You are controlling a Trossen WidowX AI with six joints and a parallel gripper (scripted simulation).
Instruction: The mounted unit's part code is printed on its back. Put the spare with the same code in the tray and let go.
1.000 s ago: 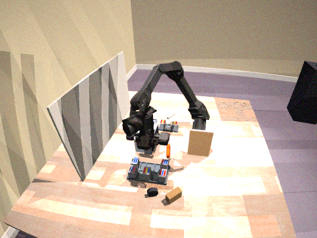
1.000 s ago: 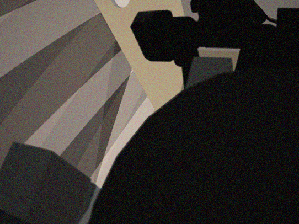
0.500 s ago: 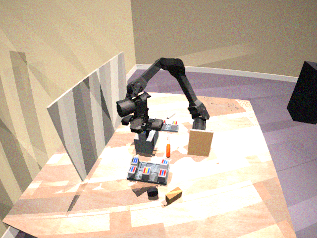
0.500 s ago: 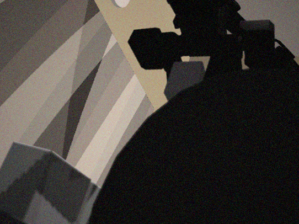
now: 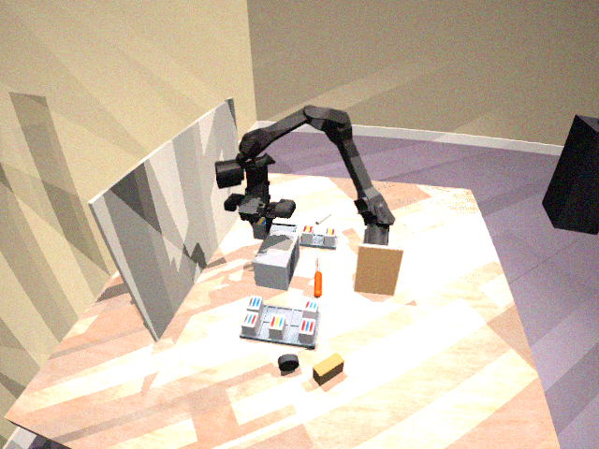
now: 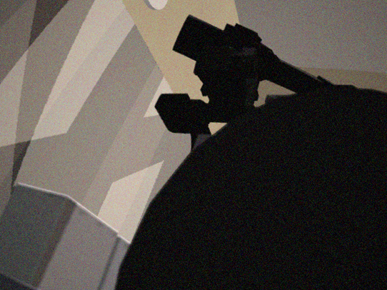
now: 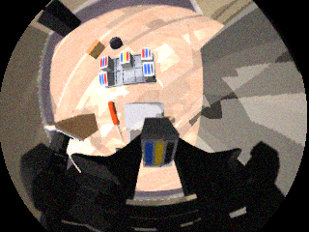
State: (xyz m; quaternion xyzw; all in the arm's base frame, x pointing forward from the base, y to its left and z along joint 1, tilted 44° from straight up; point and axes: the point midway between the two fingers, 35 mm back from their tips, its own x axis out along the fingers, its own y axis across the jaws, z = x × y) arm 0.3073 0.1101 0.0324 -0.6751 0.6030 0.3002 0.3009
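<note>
Now: the tray 210 mm to the right of my gripper tip, 180 mm below it and 30 mm ahead of it. The rest, counted from my gripper tip: tall grey panel: 230 mm ahead, 40 mm above, 30 mm to the right; black puck: 280 mm to the left, 160 mm below, 160 mm behind; mounted unit: 130 mm below, 30 mm to the right, 20 mm behind.
</note>
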